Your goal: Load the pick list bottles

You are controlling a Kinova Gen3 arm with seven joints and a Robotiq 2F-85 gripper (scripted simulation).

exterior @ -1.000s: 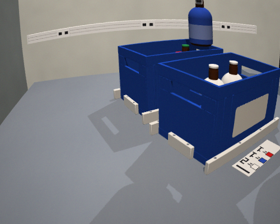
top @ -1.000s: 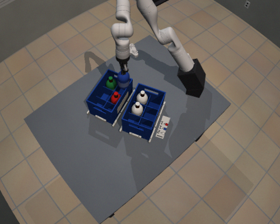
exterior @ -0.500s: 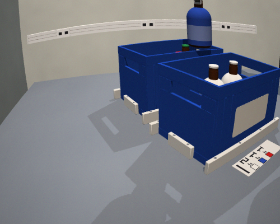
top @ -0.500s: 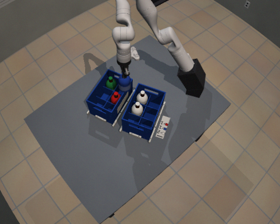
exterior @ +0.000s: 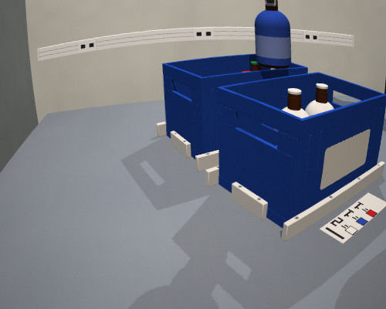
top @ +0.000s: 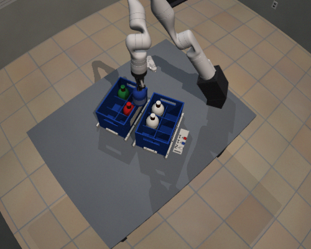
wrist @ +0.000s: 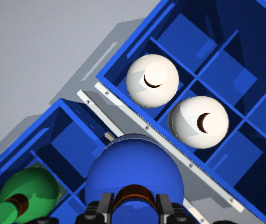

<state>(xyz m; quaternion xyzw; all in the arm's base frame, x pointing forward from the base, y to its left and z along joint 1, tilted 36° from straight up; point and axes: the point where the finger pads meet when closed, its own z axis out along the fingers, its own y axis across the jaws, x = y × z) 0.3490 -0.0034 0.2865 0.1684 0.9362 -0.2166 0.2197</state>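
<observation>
The blue-label bottle lies 7 cm below my hand. Round my hand: white bottle: 25 cm below, 8 cm behind, 6 cm to the left; green-label bottle: 25 cm below, 16 cm to the right, 1 cm behind; red-label bottle: 25 cm below, 4 cm to the right, 4 cm ahead.
</observation>
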